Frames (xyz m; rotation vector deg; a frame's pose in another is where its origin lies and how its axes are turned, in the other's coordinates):
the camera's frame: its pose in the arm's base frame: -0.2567 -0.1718 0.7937 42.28 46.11 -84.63
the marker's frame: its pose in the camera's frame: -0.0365 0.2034 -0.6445 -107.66 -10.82 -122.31
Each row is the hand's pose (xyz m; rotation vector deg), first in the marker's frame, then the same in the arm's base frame.
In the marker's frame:
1: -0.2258 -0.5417 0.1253 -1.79 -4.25 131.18
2: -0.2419 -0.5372 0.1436 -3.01 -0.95 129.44
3: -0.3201 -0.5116 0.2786 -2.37 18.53 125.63
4: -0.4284 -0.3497 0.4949 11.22 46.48 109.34
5: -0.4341 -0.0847 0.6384 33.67 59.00 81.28
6: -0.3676 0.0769 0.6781 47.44 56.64 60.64
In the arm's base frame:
1: 0.5162 0.5091 0.3530 51.15 136.06 -39.22
2: 0.5179 0.5091 0.3283 51.14 138.58 -41.77
3: 0.5329 0.4793 0.1738 57.33 142.50 -59.95
4: 0.4384 0.4101 -0.0927 53.01 137.04 -100.43
5: 0.2162 0.3029 -0.2658 -22.44 -114.63 134.33
6: 0.0620 0.2154 -0.2918 -5.99 100.69 -148.85

